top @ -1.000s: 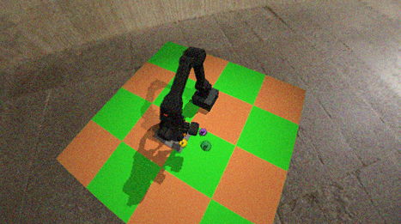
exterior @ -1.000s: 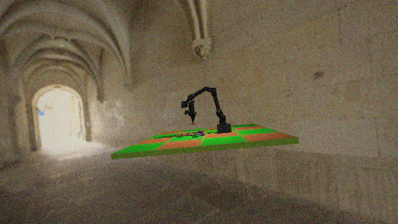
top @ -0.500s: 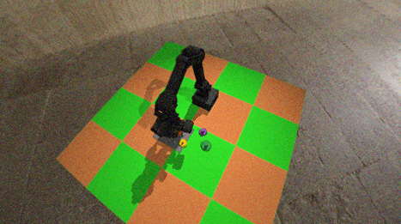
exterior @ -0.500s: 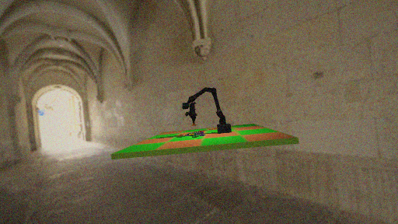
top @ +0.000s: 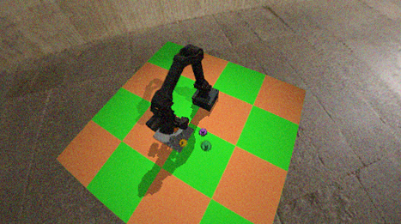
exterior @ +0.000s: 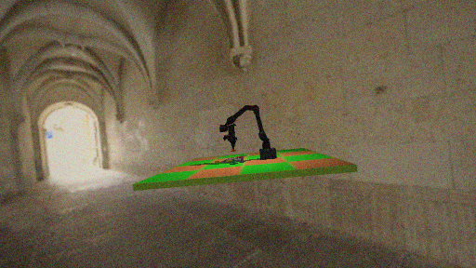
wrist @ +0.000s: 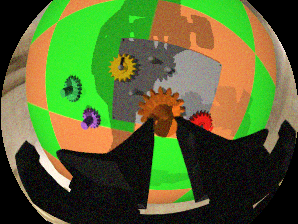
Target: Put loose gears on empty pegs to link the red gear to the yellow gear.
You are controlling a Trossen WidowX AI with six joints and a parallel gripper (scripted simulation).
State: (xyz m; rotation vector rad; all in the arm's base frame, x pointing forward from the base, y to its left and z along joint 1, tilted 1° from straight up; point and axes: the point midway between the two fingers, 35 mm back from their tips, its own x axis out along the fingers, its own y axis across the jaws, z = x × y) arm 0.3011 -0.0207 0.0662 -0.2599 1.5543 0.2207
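The red gear is 110 mm to the right of my gripper tip, 100 mm below it and 40 mm behind it. The rest, counted from my gripper tip: orange gear (10 mm below); purple gear (140 mm to the left, 100 mm below, 90 mm behind); dark green gear (200 mm to the left, 100 mm below, 20 mm behind).
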